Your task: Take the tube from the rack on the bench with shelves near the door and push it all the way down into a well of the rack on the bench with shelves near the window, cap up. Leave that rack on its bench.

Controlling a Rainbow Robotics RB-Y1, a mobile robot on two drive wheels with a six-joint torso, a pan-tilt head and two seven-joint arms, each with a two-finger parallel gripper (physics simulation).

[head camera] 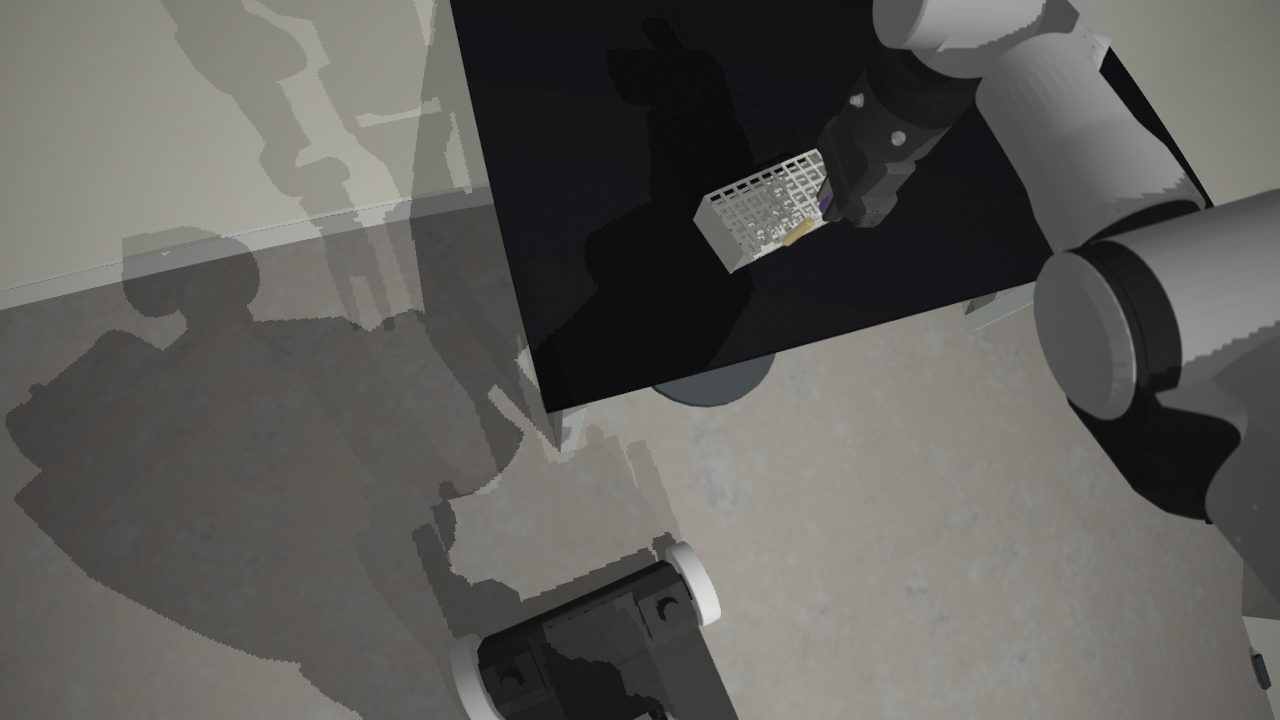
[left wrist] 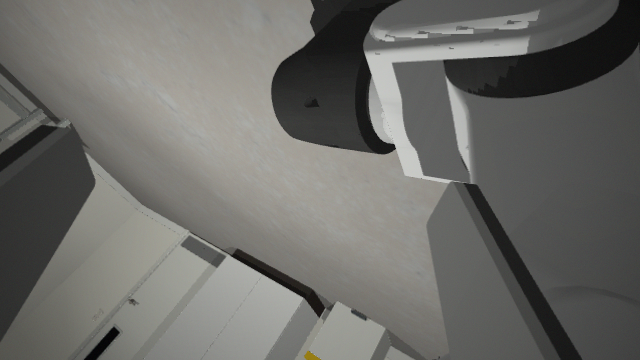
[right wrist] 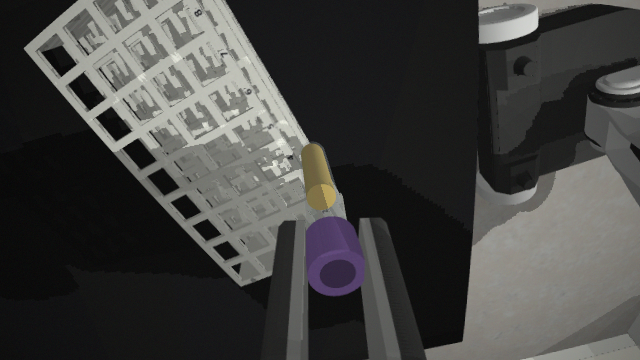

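Pixels of known places: left gripper, fingertip midpoint: (left wrist: pixel 271 181); right gripper, fingertip midpoint: (head camera: pixel 827 209) (right wrist: pixel 332 237); robot's base, link origin: (head camera: pixel 586 623).
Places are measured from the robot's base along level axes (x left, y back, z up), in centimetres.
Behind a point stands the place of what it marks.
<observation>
A tube (head camera: pixel 799 231) @[z 84.6, x -41.5, y -46.6 cm] (right wrist: pixel 317 170) @[z 84.9, x -42.9, y -46.8 cm] with yellow contents and a purple cap (head camera: pixel 824 205) @[z 90.4, x -41.7, y -46.5 cm] (right wrist: pixel 332 235) @[z 90.3, x -43.6, y -46.2 cm] is at the long edge of a white grid rack. My right gripper (head camera: pixel 830 207) @[z 89.4, x -42.7, y -46.4 cm] (right wrist: pixel 332 237) @[z 89.4, x -42.7, y -46.4 cm] is shut on the tube at its cap; in the right wrist view the yellow end points away from the fingers, over the rack's numbered edge. The rack (head camera: pixel 717 237) @[z 78.8, x -34.2, y -51.4 cm] (right wrist: pixel 33 48) @[z 81.9, x -52.9, y -58.3 cm] is on the black bench top (head camera: pixel 581 358) @[z 76.2, x -12.6, y -43.1 cm] (right wrist: pixel 375 75) @[z 76.2, x -43.6, y -42.1 cm], with many square wells. I cannot tell the height of the tube's lower end. My left gripper (left wrist: pixel 271 181) @[z 56.9, x 18.4, y 22.2 cm] is open and empty, away from the bench.
A round grey-blue seat (head camera: pixel 716 386) @[z 3.0, x -55.4, y -42.3 cm] sticks out from under the bench's front edge. The robot's wheeled base (head camera: pixel 581 626) @[z 19.1, x 0.6, y -3.8 cm] (right wrist: pixel 560 100) @[z 16.9, x -2.1, y 14.0 cm] stands on the floor in front. White cabinets (left wrist: pixel 240 300) @[z 37.1, x -200.7, y 231.8 cm] stand by the wall in the left wrist view.
</observation>
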